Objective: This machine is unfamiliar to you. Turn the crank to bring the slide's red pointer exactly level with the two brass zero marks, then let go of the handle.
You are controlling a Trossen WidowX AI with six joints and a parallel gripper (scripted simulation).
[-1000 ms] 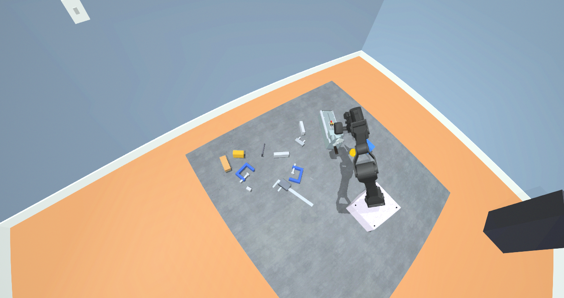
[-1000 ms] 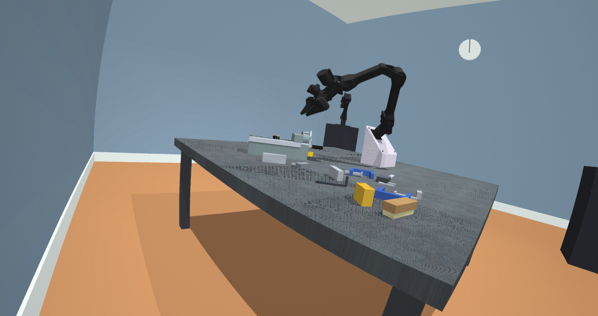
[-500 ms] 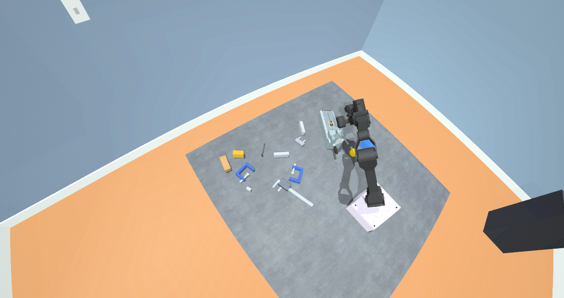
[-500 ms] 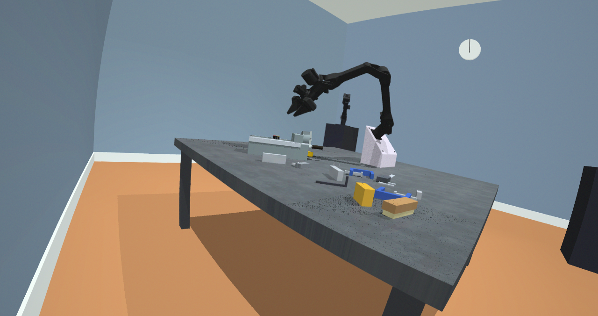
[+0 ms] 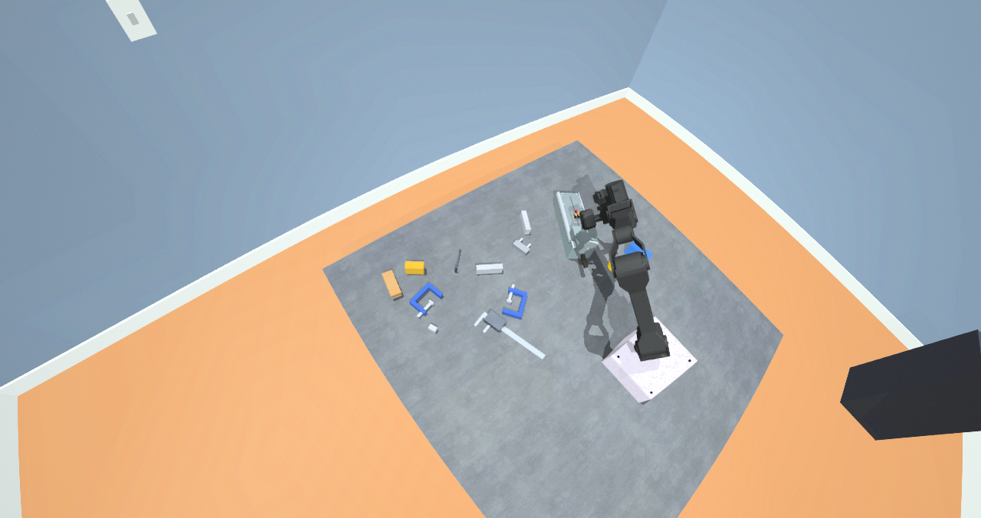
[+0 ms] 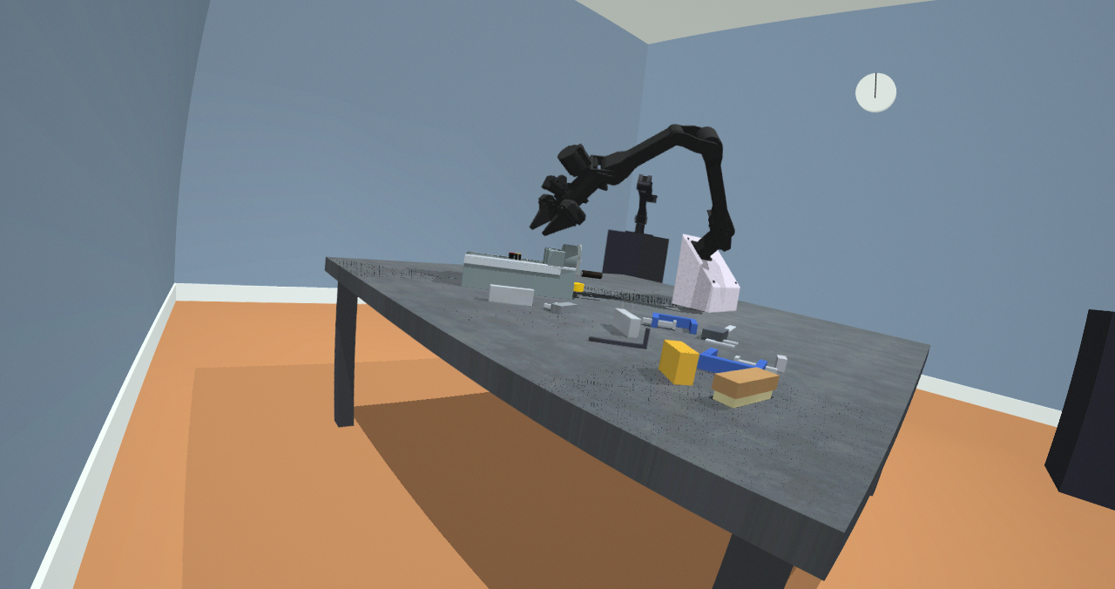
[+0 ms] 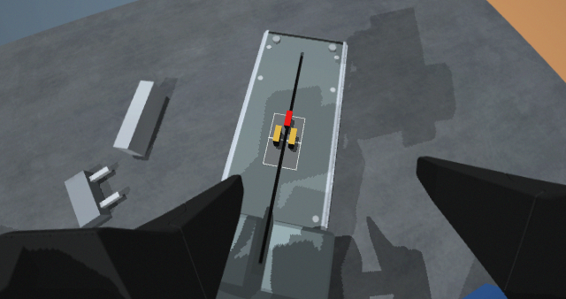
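The dark handle lies 110 mm to the left of my gripper tip, 100 mm behind it and 80 mm below it. The rest, counted from my gripper tip: red pointer (60 mm below, 60 mm ahead, 10 mm to the right); blue block (200 mm behind, 130 mm to the right, 120 mm below); yellow round piece (170 mm behind, 140 mm below, 20 mm to the right).
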